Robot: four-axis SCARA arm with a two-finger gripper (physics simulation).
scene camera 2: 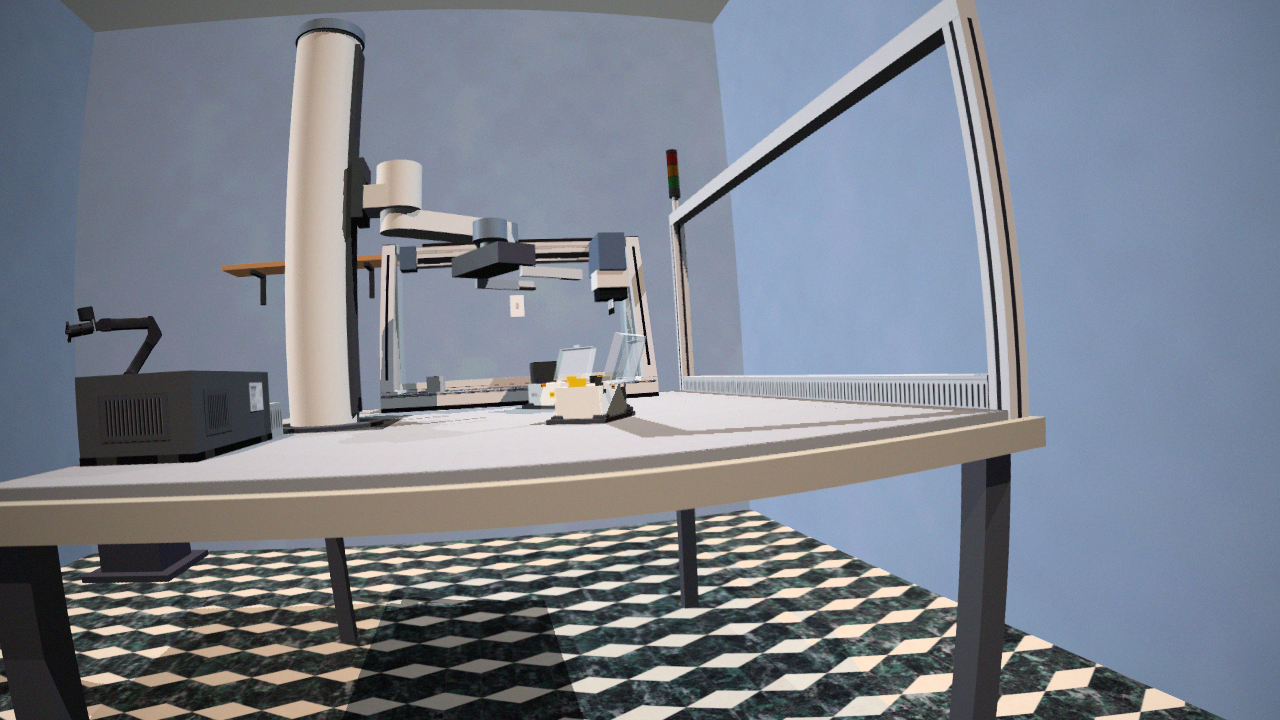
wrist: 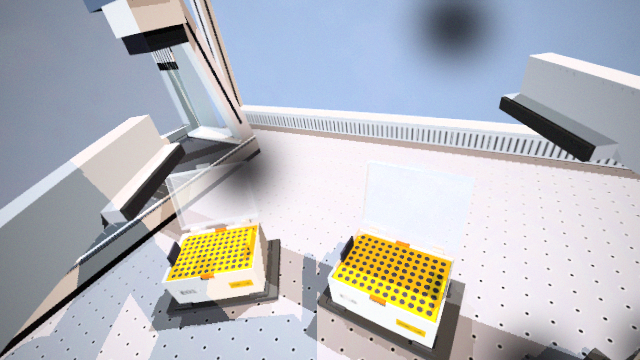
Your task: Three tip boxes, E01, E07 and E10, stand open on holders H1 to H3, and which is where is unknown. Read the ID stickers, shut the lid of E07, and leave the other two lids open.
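Places are measured from the arm's base along level axes (x ahead, y left, z up), in centimetres.
Pixels of known places: gripper, fingertip midpoint: (scene camera 2: 555,280) (wrist: 333,107).
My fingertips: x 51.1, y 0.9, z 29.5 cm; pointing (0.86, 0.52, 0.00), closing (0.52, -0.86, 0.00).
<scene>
Behind a point stands the place of what it marks.
My gripper (scene camera 2: 529,279) (wrist: 333,107) @[x 51.1, y 0.9, z 29.5 cm] is open and empty, high above the table, its fingers wide apart at both sides of the wrist view. In the wrist view, a tip box (wrist: 215,255) @[x 52.3, y 22.9, z 7.0 cm] at lower left has a blurred sticker that looks like E01; its clear lid (wrist: 212,197) @[x 58.3, y 28.1, z 11.1 cm] stands open. The E10 tip box (wrist: 392,277) @[x 58.7, y 0.5, z 7.0 cm] is right of it, its sticker too blurred to read at this moment, its clear lid (wrist: 419,202) @[x 66.9, y -0.1, z 11.5 cm] upright and open. E07 does not show clearly there. In the scene view, a near tip box (scene camera 2: 583,402) @[x 50.9, y -28.7, z 4.7 cm] with an open lid (scene camera 2: 625,356) @[x 58.4, y -29.4, z 11.9 cm] partly hides another.
Both boxes in the wrist view sit on dark holders, the left one (wrist: 273,270) @[x 56.1, y 17.2, z 2.1 cm] and the right one (wrist: 456,300) @[x 61.8, y -6.4, z 2.1 cm]. A gantry frame (scene camera 2: 388,326) @[x 7.5, y 50.8, z 25.8 cm] (wrist: 220,90) @[x 82.3, y 48.9, z 19.1 cm] stands behind them at the left. A slotted rail (scene camera 2: 832,390) @[x 100.4, y -25.6, z 3.2 cm] (wrist: 400,131) @[x 100.4, y 11.6, z 3.5 cm] runs along the table edge. Dark blurred spots cover parts of the wrist view.
</scene>
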